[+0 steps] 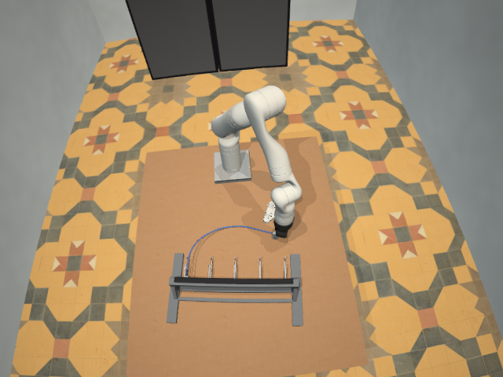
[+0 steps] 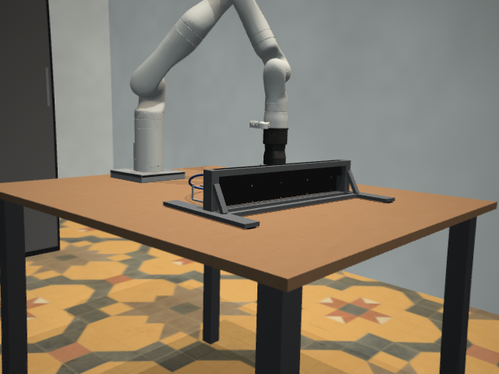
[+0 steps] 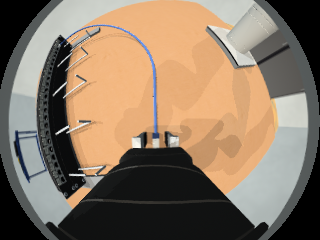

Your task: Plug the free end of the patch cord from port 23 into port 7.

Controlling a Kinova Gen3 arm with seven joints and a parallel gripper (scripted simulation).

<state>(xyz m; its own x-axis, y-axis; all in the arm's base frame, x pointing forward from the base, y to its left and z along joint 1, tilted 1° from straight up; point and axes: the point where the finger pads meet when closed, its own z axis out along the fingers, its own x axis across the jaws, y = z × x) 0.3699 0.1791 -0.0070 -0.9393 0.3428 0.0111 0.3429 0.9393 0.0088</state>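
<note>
My hand is 10 mm to the right of the patch cord plug and 10 mm above it.
</note>
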